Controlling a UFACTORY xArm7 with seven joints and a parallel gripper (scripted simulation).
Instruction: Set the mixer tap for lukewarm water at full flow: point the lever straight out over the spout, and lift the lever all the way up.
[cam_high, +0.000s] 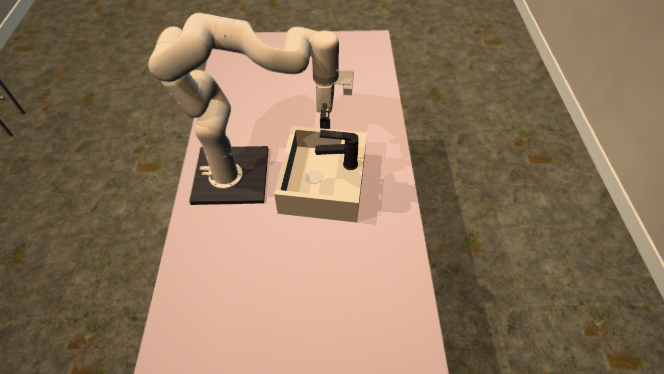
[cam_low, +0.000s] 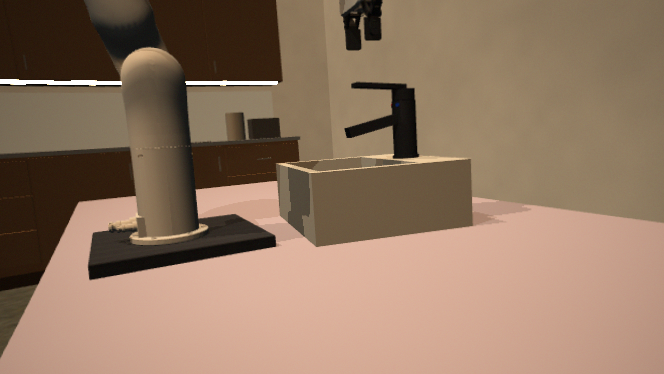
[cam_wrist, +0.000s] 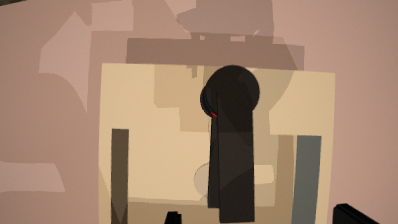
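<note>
Now: hand 3 cm short of the lever and 9 cm above it. Also, from my hand: beige sink basin 3 cm behind, 1 cm to the left, 32 cm below; then black mixer tap 6 cm ahead, 13 cm below.
</note>
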